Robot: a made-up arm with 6 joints.
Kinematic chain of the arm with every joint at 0, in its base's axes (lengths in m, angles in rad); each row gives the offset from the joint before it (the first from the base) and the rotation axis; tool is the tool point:
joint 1: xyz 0 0 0.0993 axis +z
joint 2: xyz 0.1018 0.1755 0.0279 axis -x
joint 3: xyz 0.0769 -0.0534 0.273 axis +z
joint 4: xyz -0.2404 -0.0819 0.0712 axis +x
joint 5: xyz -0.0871 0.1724 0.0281 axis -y
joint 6: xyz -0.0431 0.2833 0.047 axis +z
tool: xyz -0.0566 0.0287 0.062
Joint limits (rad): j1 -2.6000..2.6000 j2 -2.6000..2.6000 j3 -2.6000..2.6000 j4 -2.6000..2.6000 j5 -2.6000..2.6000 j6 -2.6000..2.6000
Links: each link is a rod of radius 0.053 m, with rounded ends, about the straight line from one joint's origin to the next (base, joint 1, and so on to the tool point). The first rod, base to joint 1, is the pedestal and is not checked.
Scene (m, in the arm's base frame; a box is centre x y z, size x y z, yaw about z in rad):
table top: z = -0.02
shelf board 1: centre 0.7 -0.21 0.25 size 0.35 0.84 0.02 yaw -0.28
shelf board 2: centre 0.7 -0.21 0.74 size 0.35 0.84 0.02 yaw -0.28
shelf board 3: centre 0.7 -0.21 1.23 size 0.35 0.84 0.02 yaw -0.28
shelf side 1: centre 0.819 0.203 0.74 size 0.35 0.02 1 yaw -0.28
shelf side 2: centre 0.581 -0.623 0.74 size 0.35 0.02 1 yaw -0.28
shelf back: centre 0.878 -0.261 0.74 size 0.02 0.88 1 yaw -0.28
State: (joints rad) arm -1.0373 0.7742 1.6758 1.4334 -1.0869 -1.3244
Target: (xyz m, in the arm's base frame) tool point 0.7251 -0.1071 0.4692
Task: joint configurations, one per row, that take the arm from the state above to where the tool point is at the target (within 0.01 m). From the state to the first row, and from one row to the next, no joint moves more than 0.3 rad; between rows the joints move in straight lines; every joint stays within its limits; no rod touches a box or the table.
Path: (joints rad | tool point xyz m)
1: -1.1485 0.7098 1.6616 1.1886 -1.1774 -1.4030 | 0.5405 0.0508 0.9673
2: -1.2597 0.6455 1.6475 0.9439 -1.2678 -1.4817 | 0.4185 0.0916 0.9491
3: -1.5288 0.7426 1.6093 0.6511 -1.3400 -1.5312 | 0.4382 0.1154 0.8463
4: -1.7980 0.8398 1.5711 0.3583 -1.4122 -1.5807 | 0.4564 0.0979 0.7189
5: -2.0671 0.9369 1.5329 0.0655 -1.4844 -1.6302 | 0.4431 0.0485 0.5866
6: -2.3363 1.0341 1.4947 -0.2272 -1.5566 -1.6798 | 0.3831 -0.0088 0.4692
7: -2.2403 1.0986 1.4120 -0.0162 -1.5065 -1.6391 | 0.5055 -0.0435 0.4809
8: -2.1444 1.1631 1.3292 0.1949 -1.4565 -1.5984 | 0.6205 -0.0773 0.4794
9: -2.0485 1.2276 1.2464 0.4059 -1.4064 -1.5578 | 0.7251 -0.1071 0.4692

